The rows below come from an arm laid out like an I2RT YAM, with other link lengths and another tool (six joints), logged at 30 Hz.
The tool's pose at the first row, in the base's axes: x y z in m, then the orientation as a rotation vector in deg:
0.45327, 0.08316, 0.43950, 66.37, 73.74, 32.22
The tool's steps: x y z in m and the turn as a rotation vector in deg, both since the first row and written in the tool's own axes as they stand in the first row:
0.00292, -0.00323, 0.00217, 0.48, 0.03, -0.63
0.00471, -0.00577, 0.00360, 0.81, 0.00, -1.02
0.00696, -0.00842, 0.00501, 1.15, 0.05, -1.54
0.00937, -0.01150, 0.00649, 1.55, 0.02, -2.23
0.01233, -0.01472, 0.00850, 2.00, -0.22, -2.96
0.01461, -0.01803, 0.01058, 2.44, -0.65, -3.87
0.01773, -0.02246, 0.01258, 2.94, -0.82, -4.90
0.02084, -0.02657, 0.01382, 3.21, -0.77, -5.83
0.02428, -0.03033, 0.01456, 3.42, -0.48, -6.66
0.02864, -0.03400, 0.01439, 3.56, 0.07, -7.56
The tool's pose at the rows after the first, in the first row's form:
0.45520, 0.08371, 0.43507, 66.32, 74.29, 31.49
0.45632, 0.08380, 0.43184, 66.32, 74.60, 30.99
0.45752, 0.08426, 0.42831, 66.23, 75.04, 30.44
0.45871, 0.08466, 0.42432, 66.07, 75.53, 29.68
0.46050, 0.08531, 0.41990, 65.95, 75.88, 28.72
0.46216, 0.08531, 0.41569, 65.73, 76.14, 27.51
0.46366, 0.08564, 0.41012, 65.42, 76.71, 26.34
0.46454, 0.08634, 0.40494, 64.96, 77.31, 25.52
0.46513, 0.08763, 0.39999, 64.49, 78.05, 24.97
0.46514, 0.09006, 0.39484, 63.87, 79.02, 24.56

